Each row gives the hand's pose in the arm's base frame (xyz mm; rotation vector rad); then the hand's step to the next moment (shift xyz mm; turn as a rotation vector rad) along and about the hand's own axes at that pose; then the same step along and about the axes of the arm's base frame.
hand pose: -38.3 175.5 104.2 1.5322 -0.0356 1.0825
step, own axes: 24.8 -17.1 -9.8 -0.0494 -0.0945 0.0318
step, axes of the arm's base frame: 18.0 26.1 1.3 0.0448 -0.0230 -0.0992
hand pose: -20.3 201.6 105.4 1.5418 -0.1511 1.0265
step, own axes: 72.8 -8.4 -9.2 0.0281 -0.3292 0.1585
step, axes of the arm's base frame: 44.2 42.4 41.3 0.3006 -0.0322 -0.2071
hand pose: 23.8 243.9 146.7 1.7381 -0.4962 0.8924
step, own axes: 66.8 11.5 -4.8 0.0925 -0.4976 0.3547
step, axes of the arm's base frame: 32.6 6.9 59.2 0.5233 -0.1514 -0.2919
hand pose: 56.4 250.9 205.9 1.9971 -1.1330 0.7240
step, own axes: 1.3 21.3 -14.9 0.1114 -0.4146 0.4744
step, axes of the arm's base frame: -20.0 3.7 16.3 0.4730 -0.2861 -0.3221
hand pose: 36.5 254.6 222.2 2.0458 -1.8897 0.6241
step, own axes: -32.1 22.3 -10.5 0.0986 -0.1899 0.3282
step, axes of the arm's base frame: -24.9 30.7 -8.6 0.2322 -0.2263 -0.2199
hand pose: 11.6 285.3 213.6 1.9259 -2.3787 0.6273
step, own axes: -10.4 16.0 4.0 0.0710 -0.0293 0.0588
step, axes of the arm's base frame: -11.6 11.0 -11.1 0.0243 -0.0897 -0.0269
